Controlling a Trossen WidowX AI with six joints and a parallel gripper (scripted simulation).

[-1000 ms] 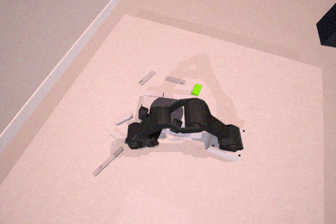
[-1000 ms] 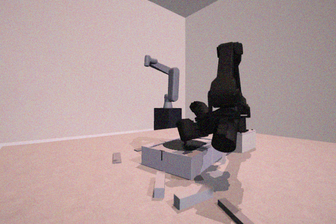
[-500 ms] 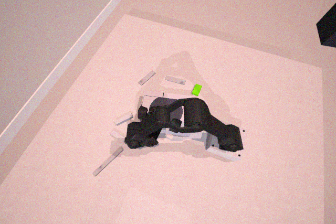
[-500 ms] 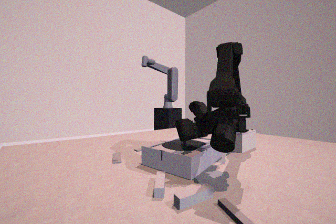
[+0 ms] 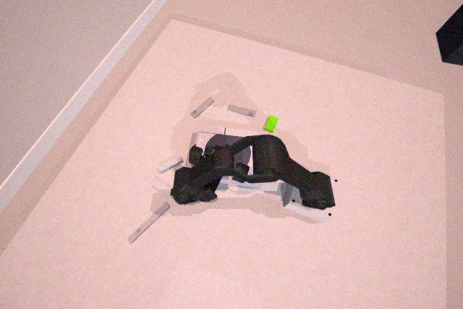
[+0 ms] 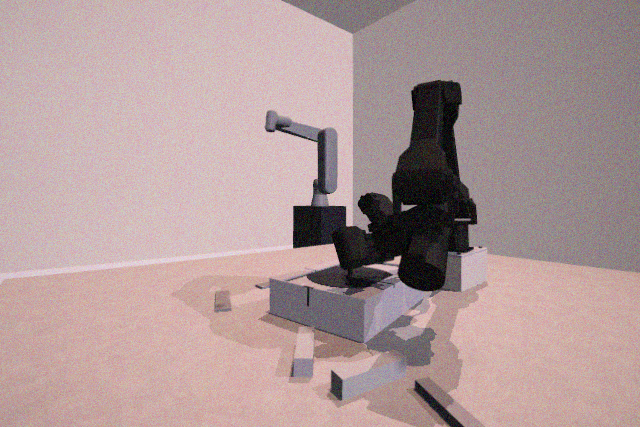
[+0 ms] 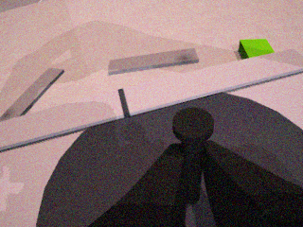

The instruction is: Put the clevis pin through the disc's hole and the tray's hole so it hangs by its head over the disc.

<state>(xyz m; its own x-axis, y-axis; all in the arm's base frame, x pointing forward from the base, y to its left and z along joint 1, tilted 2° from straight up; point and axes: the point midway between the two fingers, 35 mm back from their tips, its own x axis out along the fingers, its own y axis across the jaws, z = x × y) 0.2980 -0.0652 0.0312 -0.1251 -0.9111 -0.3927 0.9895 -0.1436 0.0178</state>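
Now: gripper tip 40 mm above the rimmed tray, 10 mm to the right of it and 10 mm past it. Also, from my gripper tip: steel pin (10 mm below); green block (170 mm to the right, 130 mm behind, 80 mm below); dark disc (30 mm below).
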